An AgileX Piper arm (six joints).
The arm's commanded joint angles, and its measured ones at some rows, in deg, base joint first. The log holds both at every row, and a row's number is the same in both.
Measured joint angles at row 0:
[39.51 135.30 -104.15 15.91 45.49 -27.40]
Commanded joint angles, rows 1 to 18:
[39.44 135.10 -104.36 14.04 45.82 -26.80]
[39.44 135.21 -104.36 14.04 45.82 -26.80]
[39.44 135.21 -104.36 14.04 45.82 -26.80]
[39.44 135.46 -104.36 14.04 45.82 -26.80]
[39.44 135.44 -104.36 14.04 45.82 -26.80]
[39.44 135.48 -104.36 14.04 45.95 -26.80]
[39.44 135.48 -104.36 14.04 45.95 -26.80]
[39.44 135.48 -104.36 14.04 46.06 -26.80]
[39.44 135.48 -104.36 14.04 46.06 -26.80]
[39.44 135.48 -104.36 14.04 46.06 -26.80]
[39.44 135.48 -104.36 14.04 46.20 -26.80]
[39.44 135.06 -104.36 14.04 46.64 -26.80]
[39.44 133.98 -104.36 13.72 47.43 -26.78]
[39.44 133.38 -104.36 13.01 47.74 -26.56]
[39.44 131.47 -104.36 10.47 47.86 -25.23]
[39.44 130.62 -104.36 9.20 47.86 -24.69]
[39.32 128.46 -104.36 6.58 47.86 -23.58]
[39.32 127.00 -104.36 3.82 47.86 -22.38]
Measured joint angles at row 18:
[39.51 132.22 -104.15 10.30 47.55 -25.21]
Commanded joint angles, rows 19 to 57:
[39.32 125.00 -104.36 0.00 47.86 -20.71]
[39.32 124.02 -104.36 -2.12 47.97 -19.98]
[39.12 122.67 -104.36 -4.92 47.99 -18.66]
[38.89 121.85 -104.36 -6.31 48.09 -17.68]
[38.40 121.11 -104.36 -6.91 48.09 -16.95]
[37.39 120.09 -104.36 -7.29 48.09 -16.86]
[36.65 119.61 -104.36 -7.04 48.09 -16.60]
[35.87 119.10 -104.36 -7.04 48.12 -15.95]
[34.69 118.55 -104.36 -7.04 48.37 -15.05]
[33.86 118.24 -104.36 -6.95 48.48 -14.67]
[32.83 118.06 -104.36 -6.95 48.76 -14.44]
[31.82 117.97 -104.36 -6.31 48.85 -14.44]
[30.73 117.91 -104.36 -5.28 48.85 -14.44]
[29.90 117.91 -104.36 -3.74 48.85 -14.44]
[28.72 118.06 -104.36 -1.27 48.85 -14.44]
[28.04 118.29 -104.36 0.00 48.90 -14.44]
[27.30 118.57 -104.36 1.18 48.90 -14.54]
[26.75 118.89 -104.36 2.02 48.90 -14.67]
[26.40 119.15 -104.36 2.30 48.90 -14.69]
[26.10 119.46 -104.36 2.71 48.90 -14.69]
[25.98 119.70 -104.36 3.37 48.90 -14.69]
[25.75 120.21 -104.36 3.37 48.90 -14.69]
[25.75 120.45 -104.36 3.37 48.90 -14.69]
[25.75 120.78 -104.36 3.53 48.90 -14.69]
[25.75 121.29 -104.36 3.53 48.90 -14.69]
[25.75 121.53 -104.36 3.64 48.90 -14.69]
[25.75 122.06 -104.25 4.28 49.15 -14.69]
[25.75 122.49 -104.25 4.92 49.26 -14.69]
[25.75 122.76 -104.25 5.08 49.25 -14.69]
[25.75 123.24 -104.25 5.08 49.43 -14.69]
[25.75 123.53 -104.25 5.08 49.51 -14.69]
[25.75 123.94 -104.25 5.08 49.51 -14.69]
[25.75 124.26 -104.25 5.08 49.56 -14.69]
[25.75 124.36 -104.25 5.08 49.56 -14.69]
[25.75 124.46 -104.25 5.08 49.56 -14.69]
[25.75 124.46 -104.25 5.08 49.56 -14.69]
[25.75 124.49 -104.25 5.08 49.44 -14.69]
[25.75 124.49 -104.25 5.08 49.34 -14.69]
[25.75 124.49 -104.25 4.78 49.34 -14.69]
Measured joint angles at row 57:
[26.14 124.62 -104.15 5.09 49.61 -14.60]
